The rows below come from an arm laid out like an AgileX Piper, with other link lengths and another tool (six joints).
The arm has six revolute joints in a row. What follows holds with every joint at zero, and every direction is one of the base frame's.
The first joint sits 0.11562 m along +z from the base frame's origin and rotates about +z.
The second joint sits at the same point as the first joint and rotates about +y.
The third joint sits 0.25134 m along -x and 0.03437 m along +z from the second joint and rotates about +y.
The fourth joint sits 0.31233 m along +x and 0.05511 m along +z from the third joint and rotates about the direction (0.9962, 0, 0.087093).
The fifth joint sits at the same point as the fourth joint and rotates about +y.
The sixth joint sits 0.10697 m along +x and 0.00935 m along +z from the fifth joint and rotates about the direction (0.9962, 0, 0.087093).
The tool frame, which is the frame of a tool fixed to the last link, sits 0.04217 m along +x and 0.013 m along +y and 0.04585 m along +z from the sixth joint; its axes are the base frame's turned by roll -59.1, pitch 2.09 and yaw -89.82 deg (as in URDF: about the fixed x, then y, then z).
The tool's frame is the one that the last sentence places.
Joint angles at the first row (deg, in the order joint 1, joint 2, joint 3, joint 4, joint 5, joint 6):
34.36 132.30 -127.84 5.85 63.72 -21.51
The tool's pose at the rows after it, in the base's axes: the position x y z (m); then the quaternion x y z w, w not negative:
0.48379 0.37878 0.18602 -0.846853 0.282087 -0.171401 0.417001
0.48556 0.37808 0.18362 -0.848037 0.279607 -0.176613 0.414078
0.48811 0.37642 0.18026 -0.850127 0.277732 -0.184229 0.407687
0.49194 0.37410 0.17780 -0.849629 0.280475 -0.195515 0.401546
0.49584 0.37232 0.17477 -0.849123 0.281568 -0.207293 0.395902
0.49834 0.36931 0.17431 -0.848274 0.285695 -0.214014 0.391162
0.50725 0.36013 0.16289 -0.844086 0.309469 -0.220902 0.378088
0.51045 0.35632 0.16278 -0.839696 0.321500 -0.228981 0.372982
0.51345 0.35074 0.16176 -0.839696 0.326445 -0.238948 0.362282
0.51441 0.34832 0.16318 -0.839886 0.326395 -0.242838 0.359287
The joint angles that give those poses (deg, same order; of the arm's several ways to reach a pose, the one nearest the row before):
34.36 132.98 -127.89 5.85 62.69 -21.51
34.36 133.24 -127.94 5.11 62.37 -21.51
34.36 133.64 -128.14 3.83 62.24 -21.23
34.36 133.97 -128.31 2.18 61.87 -20.18
34.40 134.39 -128.48 0.49 61.33 -19.23
34.28 134.41 -128.48 -0.54 61.35 -18.39
33.54 135.46 -128.48 -1.96 61.35 -15.71
33.43 135.46 -128.48 -3.17 61.42 -13.78
33.26 135.47 -128.48 -4.94 61.90 -12.62
33.15 135.29 -128.48 -5.51 62.11 -12.49

